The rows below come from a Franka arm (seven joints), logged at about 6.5 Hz.
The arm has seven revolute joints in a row. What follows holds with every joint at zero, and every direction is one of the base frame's. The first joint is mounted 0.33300 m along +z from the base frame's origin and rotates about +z. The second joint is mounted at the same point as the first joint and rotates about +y. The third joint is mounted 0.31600 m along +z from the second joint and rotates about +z. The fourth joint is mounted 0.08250 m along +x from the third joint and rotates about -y. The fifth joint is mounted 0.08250 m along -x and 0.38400 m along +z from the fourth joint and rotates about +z. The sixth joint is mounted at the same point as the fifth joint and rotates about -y. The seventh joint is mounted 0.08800 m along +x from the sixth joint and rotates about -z. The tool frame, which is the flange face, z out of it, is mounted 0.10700 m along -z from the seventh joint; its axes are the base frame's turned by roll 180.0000, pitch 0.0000 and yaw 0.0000 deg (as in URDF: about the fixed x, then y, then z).
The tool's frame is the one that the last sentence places.
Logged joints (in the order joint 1, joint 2, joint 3, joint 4, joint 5, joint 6, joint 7), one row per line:
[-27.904 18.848 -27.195 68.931 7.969 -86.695 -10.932]
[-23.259 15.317 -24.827 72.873 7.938 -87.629 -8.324]
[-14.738 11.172 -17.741 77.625 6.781 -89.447 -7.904]
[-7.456 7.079 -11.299 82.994 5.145 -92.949 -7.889]
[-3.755 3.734 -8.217 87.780 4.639 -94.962 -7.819]
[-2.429 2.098 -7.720 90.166 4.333 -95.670 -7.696]
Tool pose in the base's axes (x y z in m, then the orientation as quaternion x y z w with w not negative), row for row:
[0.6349 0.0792 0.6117 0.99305 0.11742 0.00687 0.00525]
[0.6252 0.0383 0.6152 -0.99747 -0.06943 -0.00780 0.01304]
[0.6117 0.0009 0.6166 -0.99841 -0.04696 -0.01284 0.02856]
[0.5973 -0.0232 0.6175 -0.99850 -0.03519 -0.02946 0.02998]
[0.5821 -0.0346 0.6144 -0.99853 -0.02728 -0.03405 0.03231]
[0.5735 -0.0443 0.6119 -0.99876 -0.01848 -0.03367 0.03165]
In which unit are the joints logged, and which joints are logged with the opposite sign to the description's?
The joints are logged in degrees. Opposite sign: joint 1, joint 4, joint 6.
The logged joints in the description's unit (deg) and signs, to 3 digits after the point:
[27.904 18.848 -27.195 -68.931 7.969 86.695 -10.932]
[23.259 15.317 -24.827 -72.873 7.938 87.629 -8.324]
[14.738 11.172 -17.741 -77.625 6.781 89.447 -7.904]
[7.456 7.079 -11.299 -82.994 5.145 92.949 -7.889]
[3.755 3.734 -8.217 -87.780 4.639 94.962 -7.819]
[2.429 2.098 -7.720 -90.166 4.333 95.670 -7.696]

